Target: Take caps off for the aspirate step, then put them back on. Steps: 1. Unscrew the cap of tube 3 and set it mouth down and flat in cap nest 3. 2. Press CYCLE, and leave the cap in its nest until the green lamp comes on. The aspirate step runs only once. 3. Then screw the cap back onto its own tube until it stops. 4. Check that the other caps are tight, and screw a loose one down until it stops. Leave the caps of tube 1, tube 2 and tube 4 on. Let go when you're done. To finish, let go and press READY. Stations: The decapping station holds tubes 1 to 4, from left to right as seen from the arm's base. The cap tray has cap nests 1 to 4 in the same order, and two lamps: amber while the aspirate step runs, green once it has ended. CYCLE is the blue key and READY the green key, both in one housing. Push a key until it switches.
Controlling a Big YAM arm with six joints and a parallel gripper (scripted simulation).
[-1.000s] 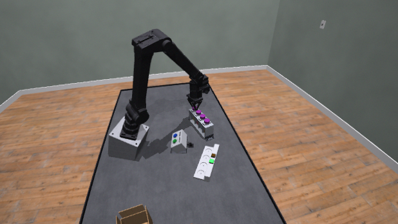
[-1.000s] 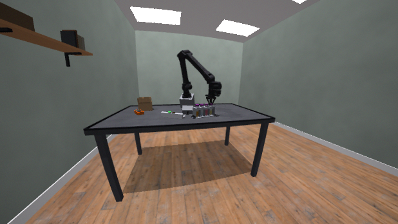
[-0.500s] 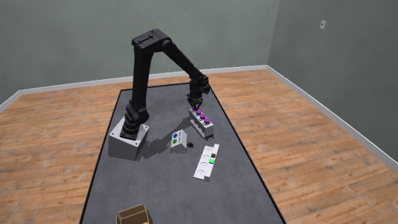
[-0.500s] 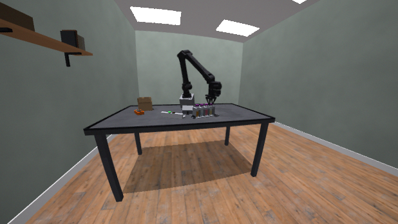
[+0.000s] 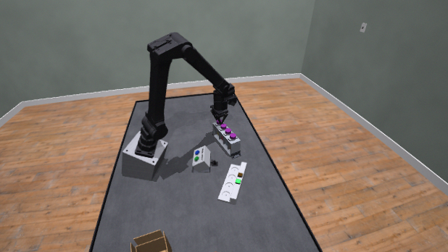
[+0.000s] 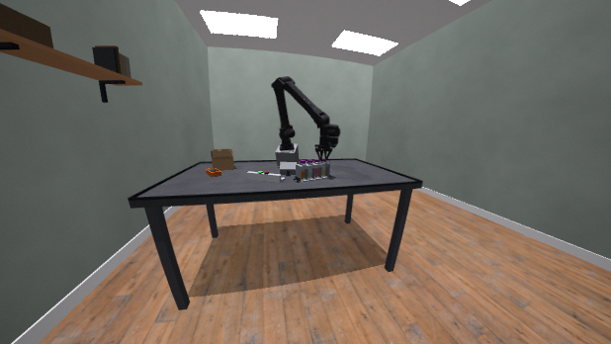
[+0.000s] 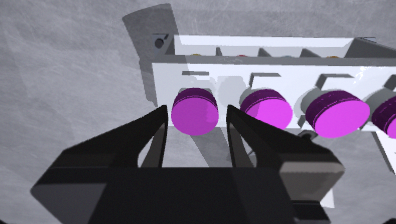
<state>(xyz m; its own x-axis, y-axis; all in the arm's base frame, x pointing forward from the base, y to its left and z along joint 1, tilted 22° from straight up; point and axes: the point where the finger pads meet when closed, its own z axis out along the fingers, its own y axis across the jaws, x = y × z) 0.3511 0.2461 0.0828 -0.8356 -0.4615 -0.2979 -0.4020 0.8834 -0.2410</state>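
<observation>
My hand is 9 cm to the left of the cap, 4 cm short of it and 1 cm above it. From my hand the other things lie so: blue key (20 cm to the right, 13 cm behind, 5 cm below); key housing (22 cm to the right, 11 cm behind, 7 cm below); green key (25 cm to the right, 13 cm behind, 5 cm below).
</observation>
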